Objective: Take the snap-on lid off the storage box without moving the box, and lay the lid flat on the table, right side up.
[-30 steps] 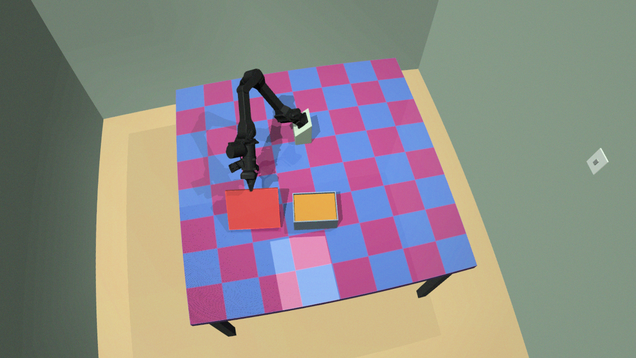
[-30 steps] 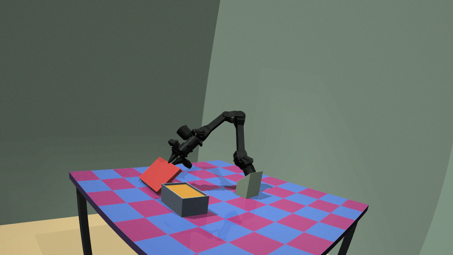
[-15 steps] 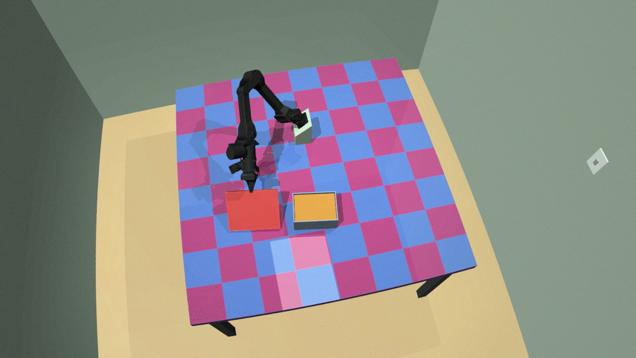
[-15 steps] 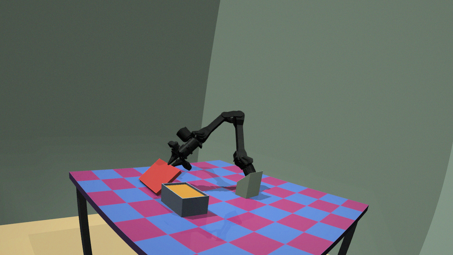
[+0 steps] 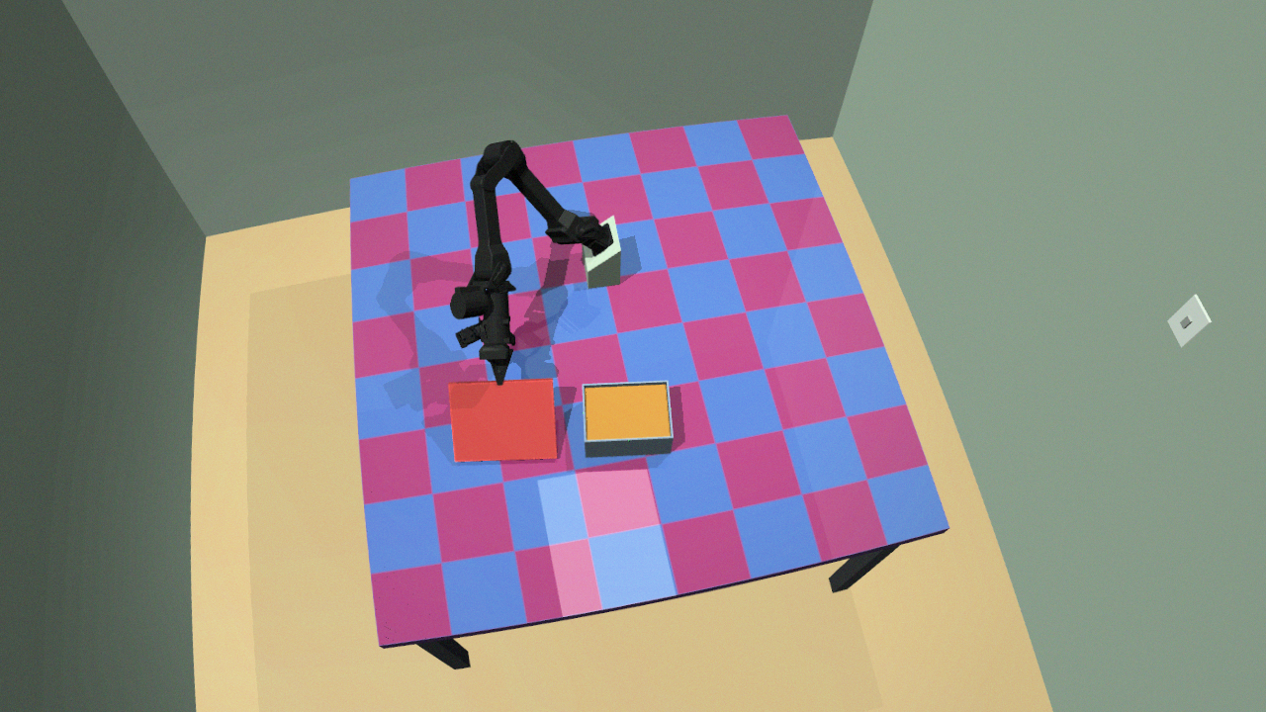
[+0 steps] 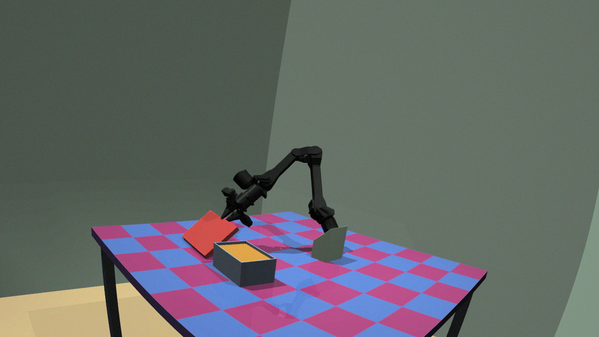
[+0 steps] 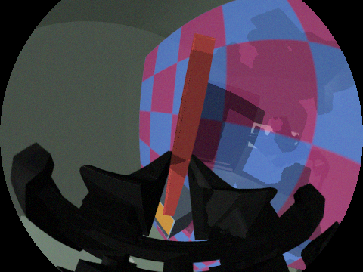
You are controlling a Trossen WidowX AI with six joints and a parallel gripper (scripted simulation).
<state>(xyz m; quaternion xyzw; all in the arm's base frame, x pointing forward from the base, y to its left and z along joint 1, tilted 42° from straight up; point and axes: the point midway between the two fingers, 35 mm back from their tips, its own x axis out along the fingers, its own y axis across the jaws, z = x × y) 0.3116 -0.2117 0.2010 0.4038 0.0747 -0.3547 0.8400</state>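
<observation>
Right now the red lid is 7 cm ahead of my gripper tip, 1 cm to the right of it and 5 cm below it. From my gripper tip the other things lie so: grey storage box: 11 cm ahead, 26 cm to the left, 7 cm below.
</observation>
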